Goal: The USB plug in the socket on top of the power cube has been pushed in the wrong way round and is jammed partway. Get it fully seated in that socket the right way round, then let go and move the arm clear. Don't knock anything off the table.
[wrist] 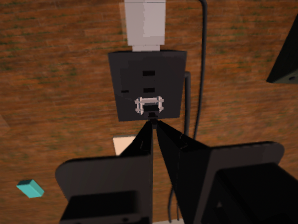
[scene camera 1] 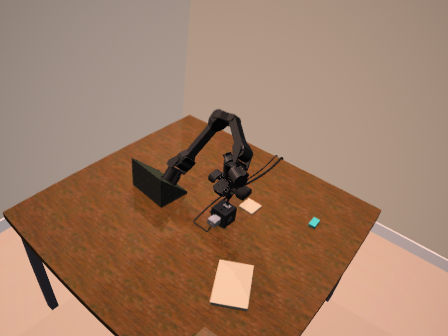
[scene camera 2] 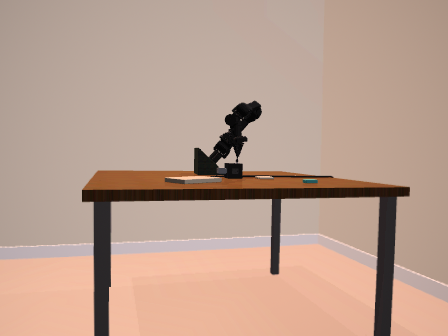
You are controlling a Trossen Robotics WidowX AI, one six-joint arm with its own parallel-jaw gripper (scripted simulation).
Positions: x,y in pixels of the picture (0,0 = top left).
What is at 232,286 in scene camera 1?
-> A tan book.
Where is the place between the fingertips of the gripper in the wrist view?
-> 153,125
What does the gripper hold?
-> A USB plug.
